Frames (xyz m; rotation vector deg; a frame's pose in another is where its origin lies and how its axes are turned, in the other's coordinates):
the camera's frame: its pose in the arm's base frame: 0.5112 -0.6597 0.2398 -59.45 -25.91 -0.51
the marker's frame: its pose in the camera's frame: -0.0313 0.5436 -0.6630 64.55 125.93 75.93
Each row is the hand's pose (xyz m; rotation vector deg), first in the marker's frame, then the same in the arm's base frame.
Working: the marker's frame: its pose in the arm's base frame: 0.8382 -0.9365 -0.5035 21.43 116.68 13.50

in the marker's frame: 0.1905 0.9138 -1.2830 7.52 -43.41 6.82
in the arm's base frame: -0.2284 -0.0261 0.2388 32.49 73.71 1.04
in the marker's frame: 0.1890 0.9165 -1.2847 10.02 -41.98 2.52
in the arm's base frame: -0.2288 -0.0242 0.2417 30.01 76.08 -3.24
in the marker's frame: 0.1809 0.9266 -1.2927 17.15 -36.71 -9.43
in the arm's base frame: -0.2306 -0.0177 0.2554 22.97 83.22 -15.37
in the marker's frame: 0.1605 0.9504 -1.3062 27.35 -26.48 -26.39
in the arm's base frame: -0.2296 -0.0030 0.2861 12.10 94.07 -33.21
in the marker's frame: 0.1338 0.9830 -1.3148 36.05 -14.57 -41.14
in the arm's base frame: -0.2200 0.0178 0.3226 1.36 104.34 -49.38
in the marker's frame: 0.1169 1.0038 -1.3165 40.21 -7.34 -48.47
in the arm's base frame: -0.2107 0.0311 0.3439 -4.64 109.88 -57.65
